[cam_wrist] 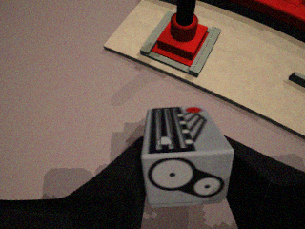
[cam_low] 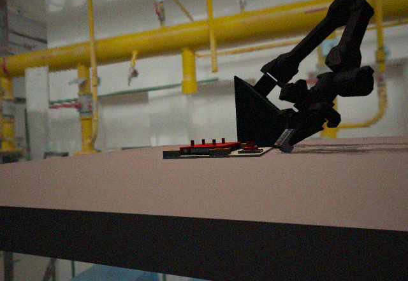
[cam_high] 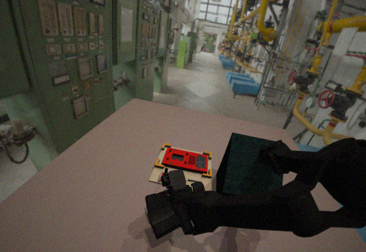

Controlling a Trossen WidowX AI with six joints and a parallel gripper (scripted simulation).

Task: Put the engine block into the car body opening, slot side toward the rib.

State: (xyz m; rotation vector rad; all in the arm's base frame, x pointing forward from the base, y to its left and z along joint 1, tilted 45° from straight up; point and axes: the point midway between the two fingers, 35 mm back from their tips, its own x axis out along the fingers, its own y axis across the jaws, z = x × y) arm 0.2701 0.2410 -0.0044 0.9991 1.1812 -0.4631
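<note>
My gripper tip is now 10 mm to the right of the grey engine block and 10 mm below it. The rest, counted from my gripper tip: dark peg 40 mm ahead, 70 mm to the right, 20 mm above; beige base plate 180 mm to the right, 10 mm below.
</note>
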